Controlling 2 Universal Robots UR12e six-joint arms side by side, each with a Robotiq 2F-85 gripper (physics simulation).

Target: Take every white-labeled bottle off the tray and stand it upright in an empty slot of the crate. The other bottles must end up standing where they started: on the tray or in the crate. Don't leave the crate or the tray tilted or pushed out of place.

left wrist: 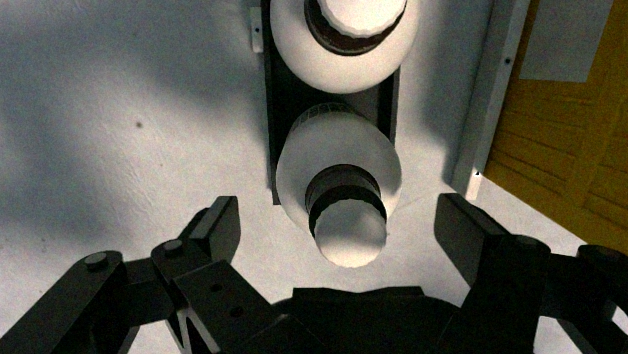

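My left gripper (337,214) is open, its two fingers standing apart on either side of a pale bottle's capped top and touching nothing. This nearer bottle (340,145) has a white cap and a dark neck ring; a patterned band shows at its far edge. A second pale bottle (345,70), with a white ribbed cap, stands behind it at the top edge of the view, partly cut off. Both are at a narrow dark tray or holder (271,150); I cannot tell for certain which it is. Their label colours are hard to tell from above. The crate cannot be identified. My right gripper is not in view.
A small pale bracket (256,30) sits at the dark holder's left side. A long grey rail (492,117) runs along the right. Beyond it is an orange-brown grooved surface (555,135) with a grey rectangular patch (565,40). A pale surface (200,165) lies beneath.
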